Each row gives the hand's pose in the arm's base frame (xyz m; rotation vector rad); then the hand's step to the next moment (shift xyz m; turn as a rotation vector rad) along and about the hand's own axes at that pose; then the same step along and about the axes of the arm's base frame.
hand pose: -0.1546 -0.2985 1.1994 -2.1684 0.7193 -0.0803
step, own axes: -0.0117 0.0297 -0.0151 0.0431 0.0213 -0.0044
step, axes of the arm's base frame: -0.0281 -0.0191 -0.0098 0.0247 -0.0360 -0.0206
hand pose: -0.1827 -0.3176 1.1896 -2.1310 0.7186 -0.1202
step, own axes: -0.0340 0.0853 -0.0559 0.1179 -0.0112 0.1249
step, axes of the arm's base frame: -0.0851 -0.0610 -0.0245 0.1441 0.0306 -0.0891
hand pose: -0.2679 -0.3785 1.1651 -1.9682 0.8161 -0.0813
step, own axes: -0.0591 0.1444 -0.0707 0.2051 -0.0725 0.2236
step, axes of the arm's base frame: -0.1459 -0.0642 -0.0626 0.2800 0.0744 -0.1157
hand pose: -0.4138 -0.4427 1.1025 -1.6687 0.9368 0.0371
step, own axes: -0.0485 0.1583 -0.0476 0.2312 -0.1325 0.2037
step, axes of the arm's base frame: -0.1470 -0.0155 -0.0885 0.3243 0.0443 -0.0731
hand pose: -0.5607 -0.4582 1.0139 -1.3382 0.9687 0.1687
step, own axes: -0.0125 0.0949 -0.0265 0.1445 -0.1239 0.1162
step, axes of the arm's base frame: -0.0790 0.0088 -0.0596 0.2224 0.0065 -0.0145
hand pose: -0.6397 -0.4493 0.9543 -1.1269 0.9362 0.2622
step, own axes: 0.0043 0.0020 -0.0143 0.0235 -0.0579 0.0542
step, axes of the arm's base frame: -0.0058 -0.0125 -0.0061 0.0771 0.0145 0.0262
